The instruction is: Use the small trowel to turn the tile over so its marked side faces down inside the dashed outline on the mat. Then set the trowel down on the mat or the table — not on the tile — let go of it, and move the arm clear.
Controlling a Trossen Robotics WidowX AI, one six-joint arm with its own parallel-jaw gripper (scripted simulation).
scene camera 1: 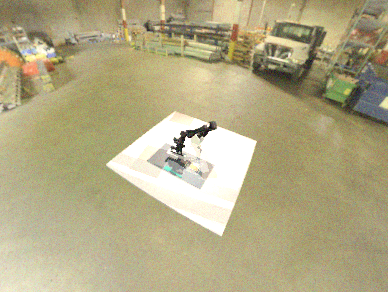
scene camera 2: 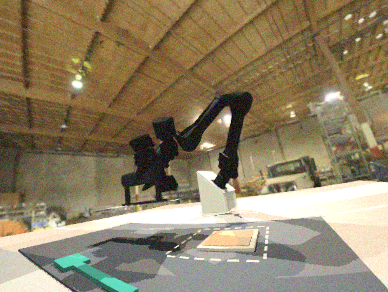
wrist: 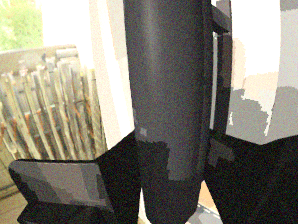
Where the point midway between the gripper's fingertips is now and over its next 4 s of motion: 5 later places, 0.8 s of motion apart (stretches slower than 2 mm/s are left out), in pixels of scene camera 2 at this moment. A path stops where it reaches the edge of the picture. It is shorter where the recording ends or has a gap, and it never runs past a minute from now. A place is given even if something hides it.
The gripper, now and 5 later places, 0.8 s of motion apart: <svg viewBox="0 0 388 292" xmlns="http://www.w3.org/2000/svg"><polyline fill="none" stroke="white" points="139,185 118,195 93,208 90,210 91,208 91,219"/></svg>
